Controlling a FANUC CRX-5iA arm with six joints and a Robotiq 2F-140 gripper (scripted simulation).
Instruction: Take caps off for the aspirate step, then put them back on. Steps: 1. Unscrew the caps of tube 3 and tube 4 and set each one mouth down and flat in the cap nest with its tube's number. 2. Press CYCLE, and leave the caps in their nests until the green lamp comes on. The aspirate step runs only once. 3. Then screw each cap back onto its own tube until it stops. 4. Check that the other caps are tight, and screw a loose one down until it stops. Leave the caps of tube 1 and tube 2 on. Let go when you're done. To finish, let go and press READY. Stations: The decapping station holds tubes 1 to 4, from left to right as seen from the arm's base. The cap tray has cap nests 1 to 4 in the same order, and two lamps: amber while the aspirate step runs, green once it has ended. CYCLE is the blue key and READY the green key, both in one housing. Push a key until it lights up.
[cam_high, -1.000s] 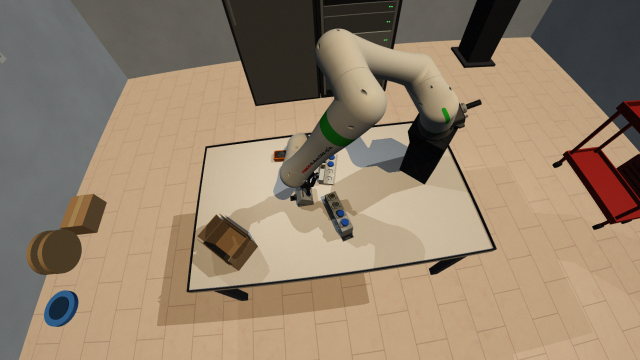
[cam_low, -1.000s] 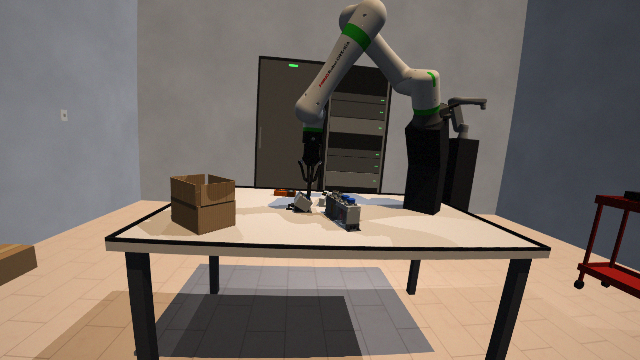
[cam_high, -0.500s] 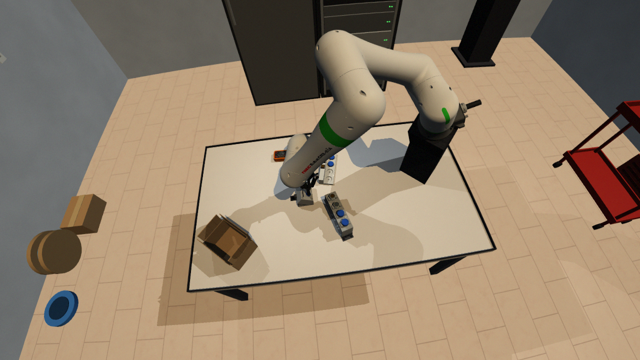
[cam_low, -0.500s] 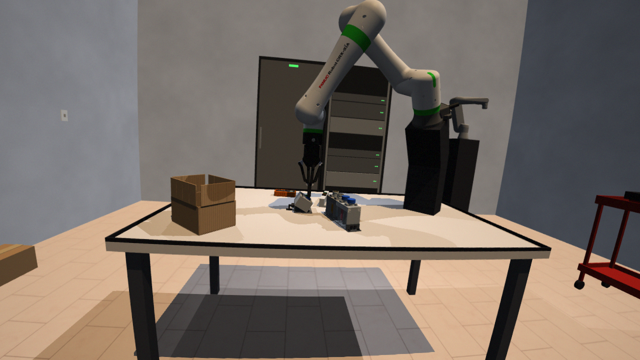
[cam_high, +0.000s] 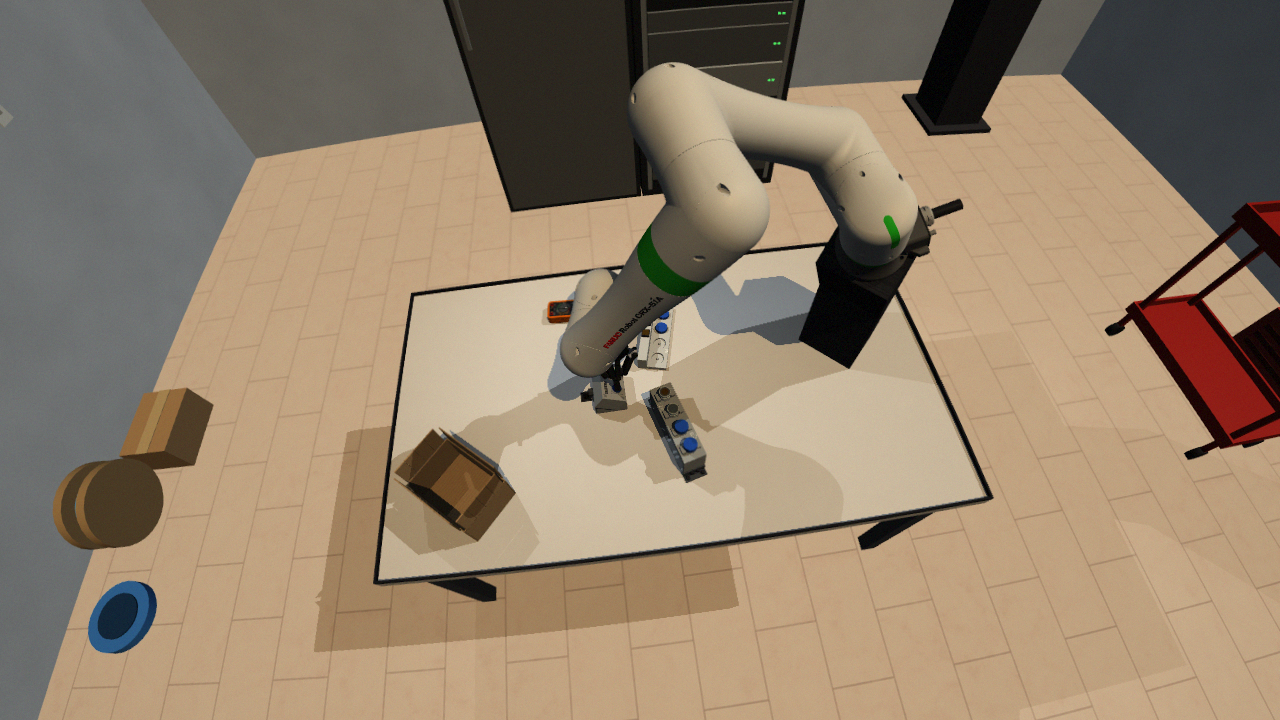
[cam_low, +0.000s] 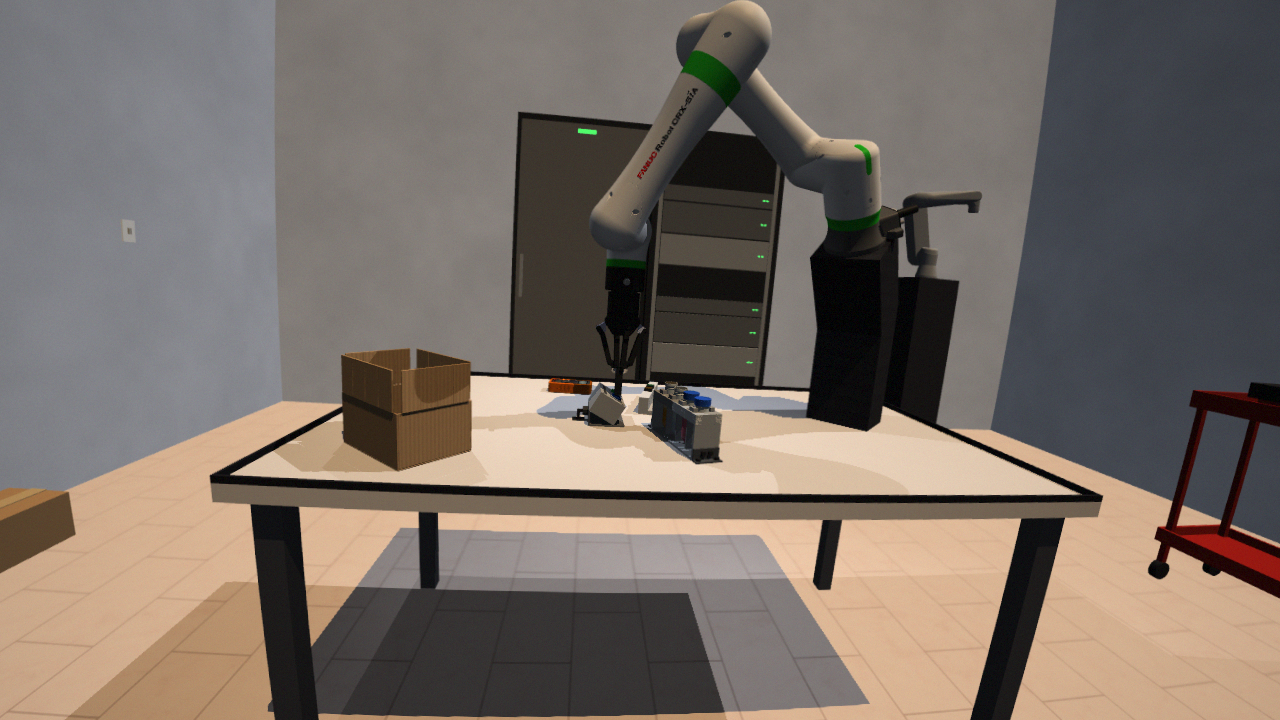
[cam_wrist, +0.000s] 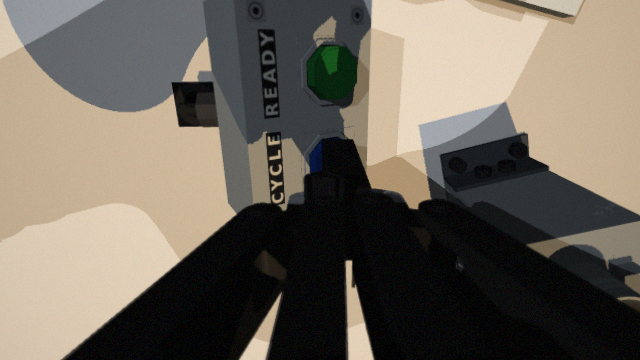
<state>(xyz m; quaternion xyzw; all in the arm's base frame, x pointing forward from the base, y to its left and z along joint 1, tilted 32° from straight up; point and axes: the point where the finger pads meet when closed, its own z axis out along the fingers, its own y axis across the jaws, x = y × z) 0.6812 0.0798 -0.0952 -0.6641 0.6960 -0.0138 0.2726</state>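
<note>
My gripper is now 40 mm above the blue cycle key. Round my hand: key housing 20 mm ahead, 20 mm to the right, 50 mm below; then green ready key 40 mm to the right, 40 mm below; then blue cap 150 mm behind, 210 mm to the right, 90 mm below.
</note>
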